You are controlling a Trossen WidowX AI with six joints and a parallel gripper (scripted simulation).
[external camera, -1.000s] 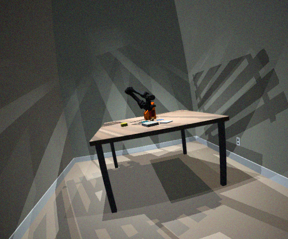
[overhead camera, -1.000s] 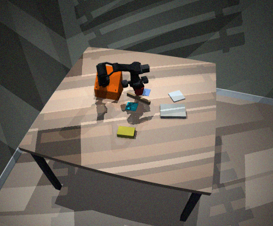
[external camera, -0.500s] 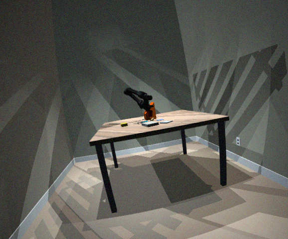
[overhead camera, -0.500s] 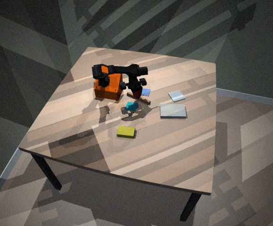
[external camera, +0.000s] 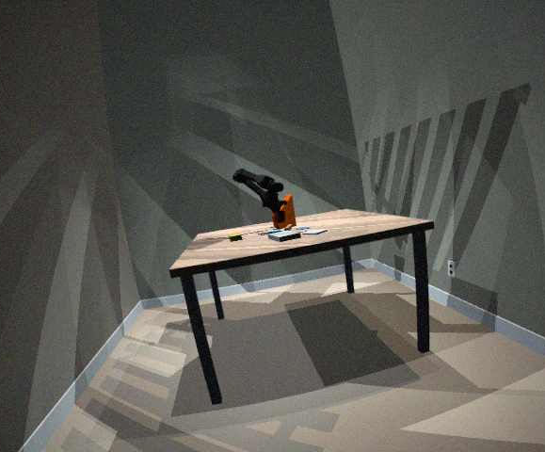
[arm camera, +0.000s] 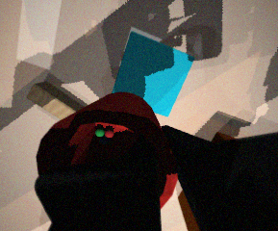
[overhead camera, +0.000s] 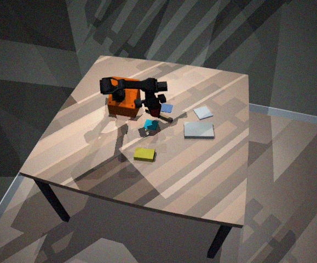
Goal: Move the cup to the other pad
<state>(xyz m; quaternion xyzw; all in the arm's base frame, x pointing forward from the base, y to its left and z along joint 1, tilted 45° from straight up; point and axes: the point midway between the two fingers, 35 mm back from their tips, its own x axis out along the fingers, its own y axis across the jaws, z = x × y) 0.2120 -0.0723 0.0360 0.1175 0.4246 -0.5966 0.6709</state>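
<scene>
Right now my gripper tip is 100 mm above the teal pad and 30 mm to the left of it. Also, from my gripper tip: red cup 30 mm ahead, 10 mm to the left; then light blue pad 140 mm to the left, 100 mm below, 80 mm ahead; then wooden bar 90 mm below, 60 mm to the left, 40 mm ahead.
</scene>
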